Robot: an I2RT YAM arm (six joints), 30 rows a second.
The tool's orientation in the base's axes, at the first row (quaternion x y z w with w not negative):
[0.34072, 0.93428, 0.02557, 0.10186]
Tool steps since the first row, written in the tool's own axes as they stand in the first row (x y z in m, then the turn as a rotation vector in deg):
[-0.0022, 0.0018, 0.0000, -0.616, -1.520, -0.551]
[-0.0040, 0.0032, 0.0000, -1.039, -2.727, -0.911]
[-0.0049, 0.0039, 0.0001, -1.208, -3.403, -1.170]
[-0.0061, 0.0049, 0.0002, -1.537, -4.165, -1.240]
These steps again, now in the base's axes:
[0.0028, 0.0000, 0.0006, -0.614, -1.549, 0.467]
[0.0050, -0.0001, 0.0011, -1.135, -2.737, 0.751]
[0.0061, -0.0002, 0.0012, -1.489, -3.359, 0.954]
[0.0077, -0.0002, 0.0014, -1.739, -4.152, 0.990]

